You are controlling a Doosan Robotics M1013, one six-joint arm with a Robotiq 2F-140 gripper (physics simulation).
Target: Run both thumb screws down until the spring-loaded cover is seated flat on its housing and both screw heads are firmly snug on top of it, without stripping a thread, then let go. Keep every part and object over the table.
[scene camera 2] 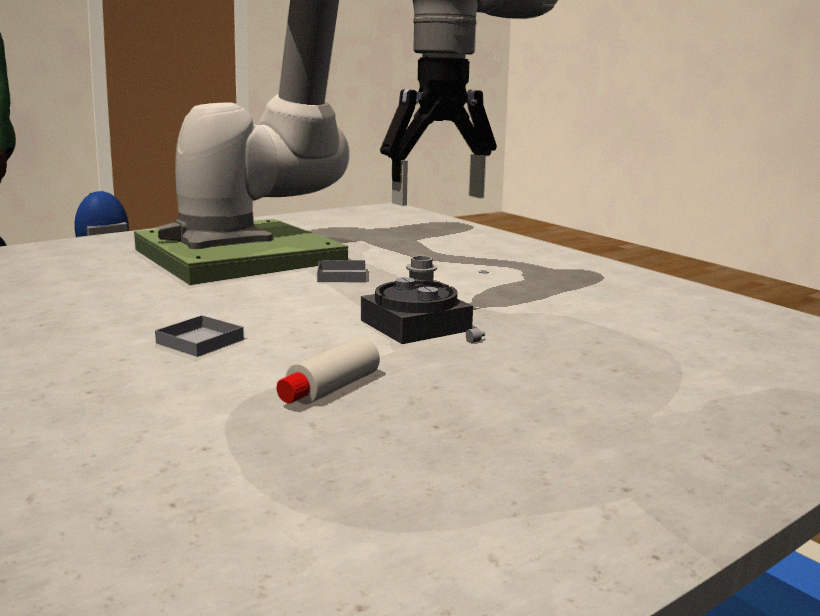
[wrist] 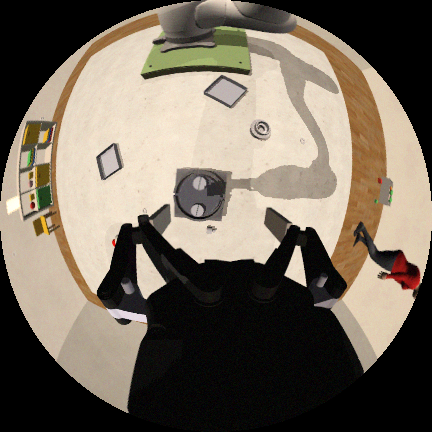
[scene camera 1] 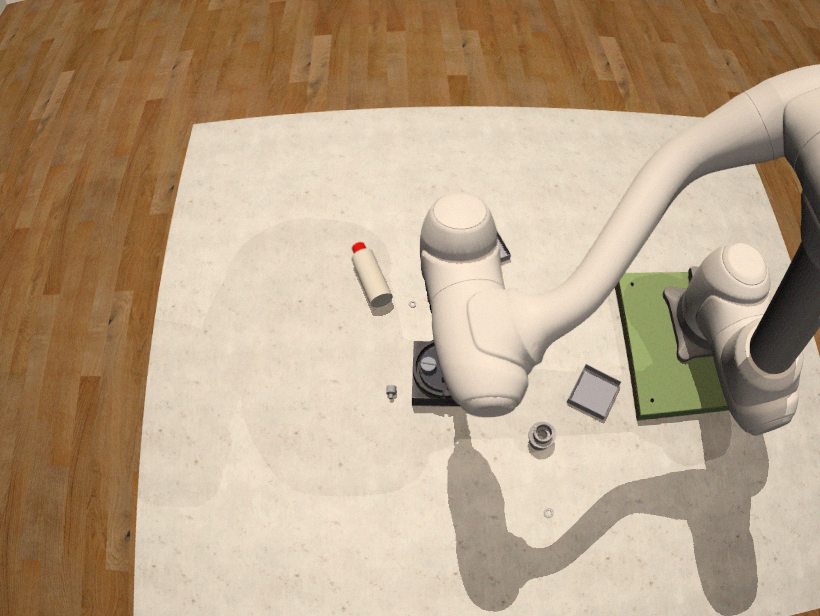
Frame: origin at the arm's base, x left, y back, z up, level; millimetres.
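Where they show: gripper, between the fingertips: [scene camera 2: 439, 200] [wrist: 218, 213]; arm's base, origin of its link: [scene camera 2: 216, 237] [wrist: 188, 38] [scene camera 1: 703, 322].
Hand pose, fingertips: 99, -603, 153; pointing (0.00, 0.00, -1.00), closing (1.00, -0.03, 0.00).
Each offset is from my fingertips to the top centre of the thing, as dx, dy, dz.
The black square housing {-40, +0, -135} [scene camera 1: 434, 401] [scene camera 2: 430, 326] [wrist: 180, 215] stands on the table with the round dark cover [scene camera 2: 414, 305] [wrist: 187, 196] on top. Two slotted grey screw heads show on the cover: the one farther from the robot base [scene camera 1: 428, 363] [scene camera 2: 427, 292] [wrist: 198, 210] and the one nearer it {-37, +32, -126} [scene camera 2: 405, 283] [wrist: 199, 183], which the arm hides in scene camera 1. I cannot tell whether the cover is flat or the heads snug. My gripper [scene camera 2: 438, 198] [wrist: 218, 213] is wide open and empty, pointing down, well above the table near the housing; the arm hides it in scene camera 1.
A small grey screw-like part {-12, -108, -171} [scene camera 1: 391, 391] [scene camera 2: 473, 334] lies beside the housing. A red-capped bottle {-286, -138, -141} [scene camera 1: 372, 275] [scene camera 2: 341, 368] lies on its side. Two shallow trays {+26, +310, -171} [scene camera 1: 594, 392] [wrist: 226, 91] {-344, +119, -171} [wrist: 110, 161], a ringed grey part {+115, +181, -142} [scene camera 1: 542, 435] [scene camera 2: 420, 267] and the green base plate [scene camera 1: 652, 371] are around.
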